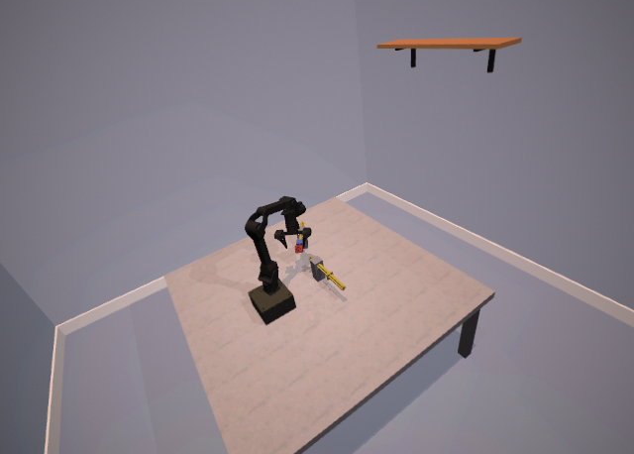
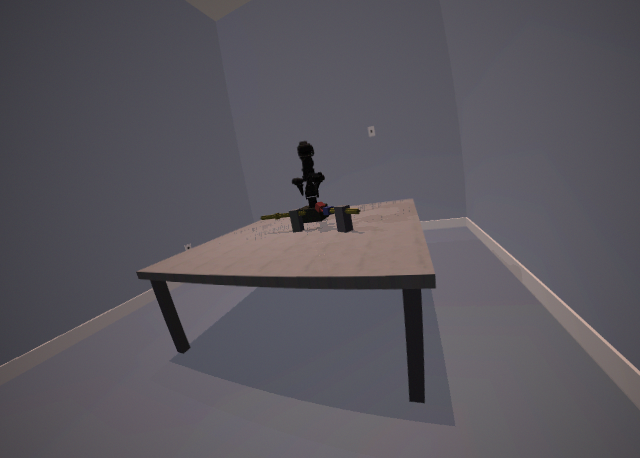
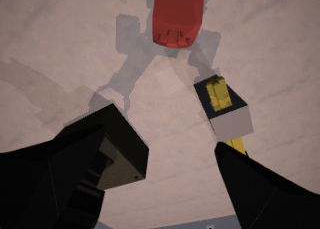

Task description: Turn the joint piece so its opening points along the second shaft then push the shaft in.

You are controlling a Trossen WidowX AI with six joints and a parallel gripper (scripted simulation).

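Right now the red joint piece is 6 cm ahead of my gripper tip, 6 cm to the left of it and 8 cm below it.
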